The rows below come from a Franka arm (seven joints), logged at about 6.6 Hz.
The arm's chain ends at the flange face. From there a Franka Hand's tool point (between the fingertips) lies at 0.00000 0.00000 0.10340 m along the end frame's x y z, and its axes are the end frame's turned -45 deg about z.
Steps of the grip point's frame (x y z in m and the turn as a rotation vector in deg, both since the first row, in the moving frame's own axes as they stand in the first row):
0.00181, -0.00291, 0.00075, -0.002, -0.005, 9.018
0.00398, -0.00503, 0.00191, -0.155, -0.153, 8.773
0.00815, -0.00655, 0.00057, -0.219, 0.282, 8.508
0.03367, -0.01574, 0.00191, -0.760, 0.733, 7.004
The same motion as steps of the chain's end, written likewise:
-0.00077, -0.00335, 0.00075, -0.005, -0.002, 9.018
-0.00071, -0.00676, 0.00191, -0.218, 0.001, 8.773
0.00049, -0.01036, 0.00057, 0.045, 0.354, 8.508
0.01078, -0.03509, 0.00193, -0.019, 1.056, 7.004

